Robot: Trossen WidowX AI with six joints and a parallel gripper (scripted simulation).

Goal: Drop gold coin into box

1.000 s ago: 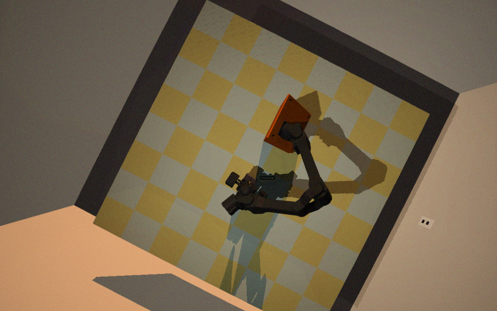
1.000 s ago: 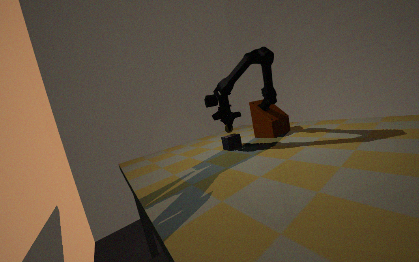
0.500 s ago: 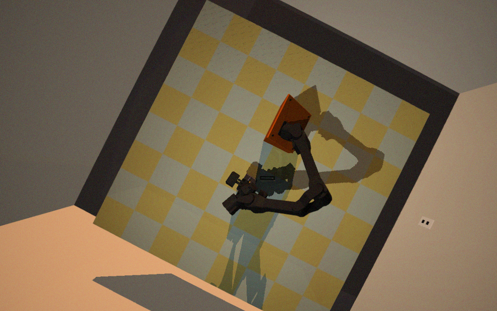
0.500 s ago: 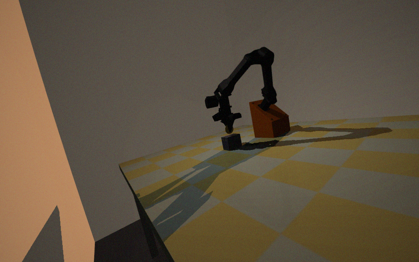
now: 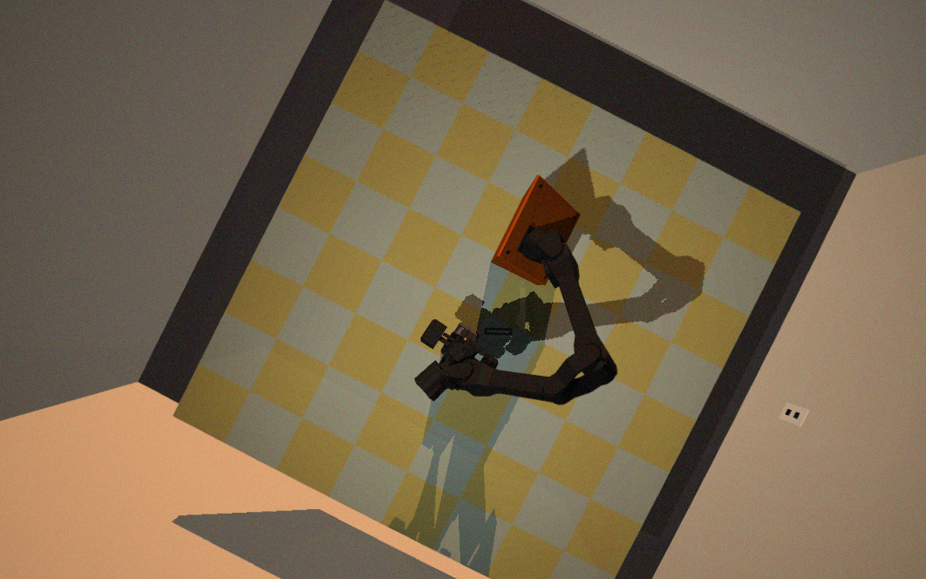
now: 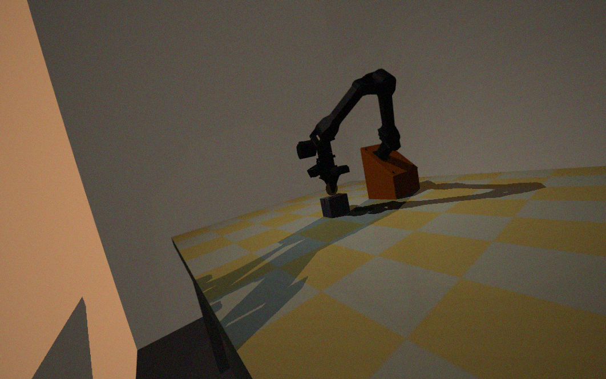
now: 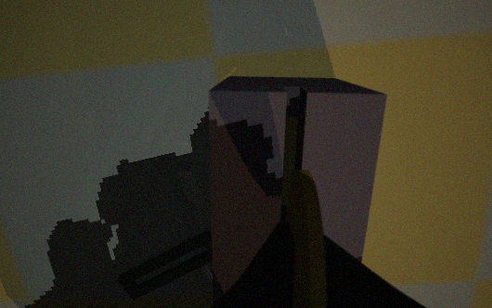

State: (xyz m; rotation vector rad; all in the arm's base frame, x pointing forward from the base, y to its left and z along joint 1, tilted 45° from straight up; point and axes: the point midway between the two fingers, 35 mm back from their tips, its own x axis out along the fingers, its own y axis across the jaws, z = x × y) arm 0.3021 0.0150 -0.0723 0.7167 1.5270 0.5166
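The coin lies 20 mm above my gripper tip.
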